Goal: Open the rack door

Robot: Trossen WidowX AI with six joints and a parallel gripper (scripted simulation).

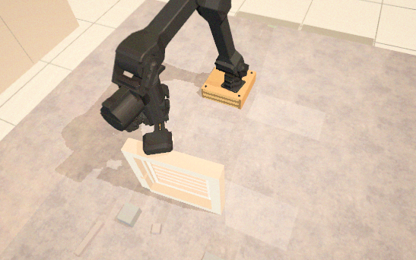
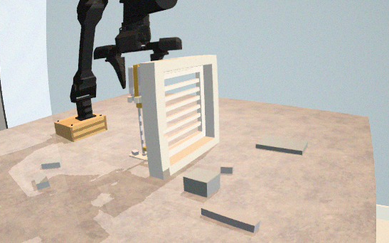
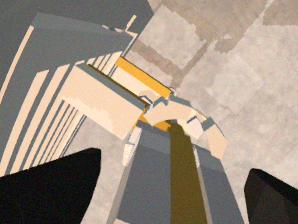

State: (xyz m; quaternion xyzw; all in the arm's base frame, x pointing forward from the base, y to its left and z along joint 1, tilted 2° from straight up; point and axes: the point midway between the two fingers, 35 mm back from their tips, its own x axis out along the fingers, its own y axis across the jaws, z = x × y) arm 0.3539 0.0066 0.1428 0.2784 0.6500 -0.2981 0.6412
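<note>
Right now the upright handle is 10 mm to the left of my gripper tip and 30 mm below it. Round my gripper tip: flat slab: 200 mm ahead, 270 mm to the left, 160 mm below; then long bar: 290 mm ahead, 50 mm to the right, 160 mm below.
</note>
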